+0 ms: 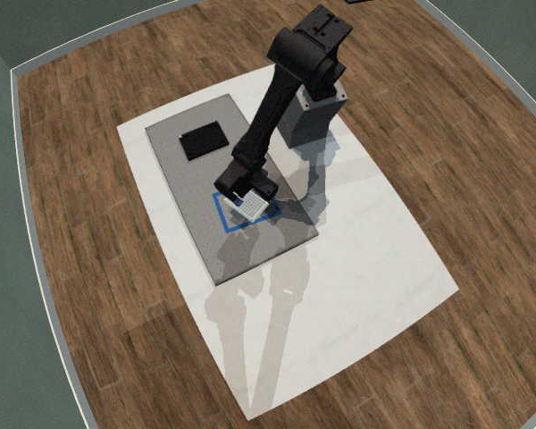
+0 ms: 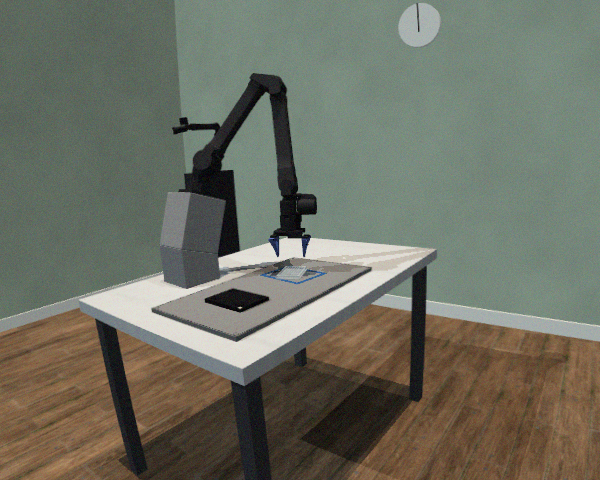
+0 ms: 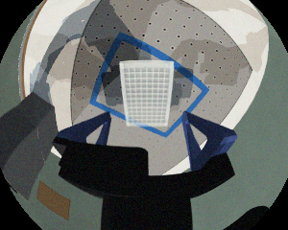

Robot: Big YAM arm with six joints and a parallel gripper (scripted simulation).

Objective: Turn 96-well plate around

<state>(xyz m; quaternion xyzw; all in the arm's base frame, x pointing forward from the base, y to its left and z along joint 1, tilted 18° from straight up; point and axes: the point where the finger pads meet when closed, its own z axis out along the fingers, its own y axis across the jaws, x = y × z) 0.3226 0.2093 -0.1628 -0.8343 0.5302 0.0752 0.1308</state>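
The white 96-well plate lies 7 cm below my hand. From my hand the other things lie so: white A1 mark: 36 cm to the right, 11 cm ahead, 6 cm below; black plate nest N1: 31 cm to the right, 7 cm below, 4 cm ahead.
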